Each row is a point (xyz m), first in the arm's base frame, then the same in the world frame.
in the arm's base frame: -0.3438 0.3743 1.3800
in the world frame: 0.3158 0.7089 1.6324
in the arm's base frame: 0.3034 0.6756 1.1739
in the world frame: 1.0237 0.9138 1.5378
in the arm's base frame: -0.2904 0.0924 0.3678
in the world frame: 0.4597 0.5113 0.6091
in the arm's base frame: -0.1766 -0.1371 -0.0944
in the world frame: 0.5973 0.3072 0.1415
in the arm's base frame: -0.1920 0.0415 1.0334
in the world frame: 0.4589 0.3868 1.2723
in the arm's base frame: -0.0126 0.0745 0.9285
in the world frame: 0.6537 0.3981 1.1935
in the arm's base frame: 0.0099 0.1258 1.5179
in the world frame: 0.6047 0.3933 1.7835
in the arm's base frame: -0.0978 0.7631 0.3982
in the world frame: 0.7486 1.1349 0.7342
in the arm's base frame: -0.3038 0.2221 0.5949
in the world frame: 0.4364 0.6211 0.8457
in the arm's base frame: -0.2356 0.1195 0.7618
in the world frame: 0.4648 0.4944 1.0074
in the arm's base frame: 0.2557 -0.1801 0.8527
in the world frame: 0.8868 0.1096 1.1228
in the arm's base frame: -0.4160 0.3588 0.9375
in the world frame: 0.3020 0.7444 1.1854
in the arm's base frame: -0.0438 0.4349 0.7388
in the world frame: 0.7047 0.7738 1.0414
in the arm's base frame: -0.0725 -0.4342 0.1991
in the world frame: 0.6136 -0.0277 0.4115
